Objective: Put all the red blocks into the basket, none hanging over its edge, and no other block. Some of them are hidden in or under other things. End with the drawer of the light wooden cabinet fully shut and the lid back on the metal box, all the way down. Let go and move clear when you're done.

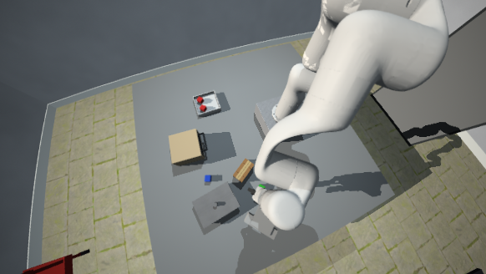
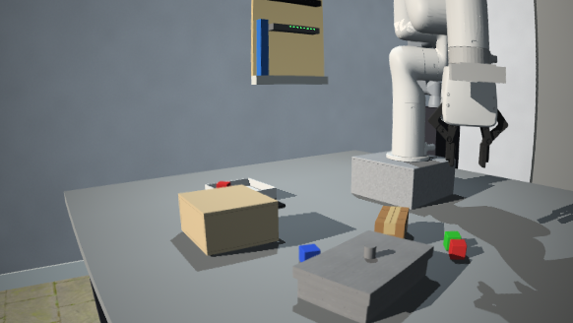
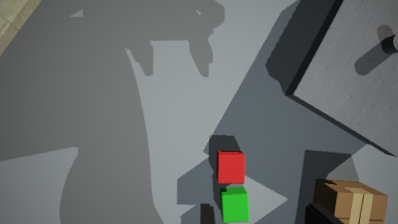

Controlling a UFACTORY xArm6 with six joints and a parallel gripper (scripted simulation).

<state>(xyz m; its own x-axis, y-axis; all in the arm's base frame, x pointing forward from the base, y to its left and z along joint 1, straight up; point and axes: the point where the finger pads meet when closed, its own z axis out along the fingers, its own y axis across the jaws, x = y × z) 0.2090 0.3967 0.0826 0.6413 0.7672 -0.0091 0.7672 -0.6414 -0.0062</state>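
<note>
My hand is 17 cm above the green block, 4 cm to the left of it and 2 cm past it. The rest, counted from my hand: blue block: 24 cm ahead, 17 cm below, 13 cm to the right; then knobbed lid: 21 cm ahead, 14 cm below; then cardboard box: 15 cm below, 14 cm to the right, 5 cm ahead.
</note>
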